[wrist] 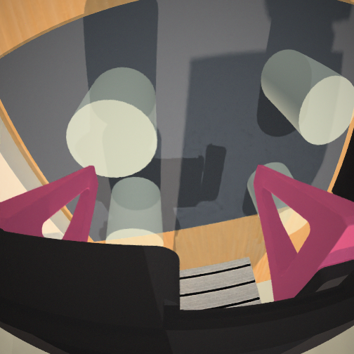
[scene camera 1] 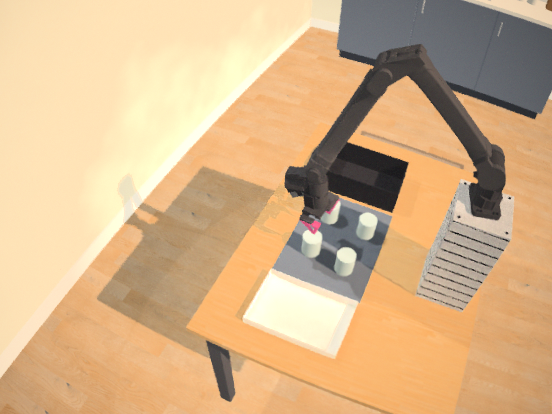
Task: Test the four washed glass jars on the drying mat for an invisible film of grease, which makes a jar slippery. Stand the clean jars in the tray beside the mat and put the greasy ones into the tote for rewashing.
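Frame: origin at the arm's base, x back, y down, z right, level; millimetres.
Seen in the pictures: gripper, between the fingertips: [scene camera 1: 320, 223]; arm's base, origin of its link: [scene camera 1: 483, 202].
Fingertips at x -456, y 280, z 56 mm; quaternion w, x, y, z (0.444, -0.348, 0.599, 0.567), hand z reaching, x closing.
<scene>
Offsets run from my fingertips to a thing's top centre. Level surfaces: height alone.
Four pale green jars stand upright on the dark grey mat @(dy +104 mm) [scene camera 1: 320, 276] [wrist: 172, 75]. The jar nearest the wall and tray @(dx -18, dy +31, dz -37 mm) [scene camera 1: 311, 245] [wrist: 112, 140] stands just beyond the left finger in the wrist view. The jar nearest the wall and tote @(dx +20, dy +31, dz +125 mm) [scene camera 1: 331, 215] [wrist: 327, 110] is partly behind the gripper in the scene view. The other two jars are nearer the arm's base: one tray-side @(dx +103, dy +31, dz -85 mm) [scene camera 1: 345, 262] [wrist: 135, 212], one tote-side @(dx +158, dy +31, dz +84 mm) [scene camera 1: 367, 227] [wrist: 278, 168], partly behind the right finger. My gripper [scene camera 1: 322, 217] [wrist: 175, 173] is open and empty, above the mat's wall side.
The white tray @(dx +0, dy +78, dz -291 mm) [scene camera 1: 290, 341] [wrist: 11, 150] adjoins the mat's near end. The black tote @(dx +127, dy +7, dz +337 mm) [scene camera 1: 362, 196] [wrist: 346, 175] stands at its far end. The arm's grey ribbed pedestal [scene camera 1: 462, 260] [wrist: 215, 282] stands to the right. The arm arches high over the table.
</scene>
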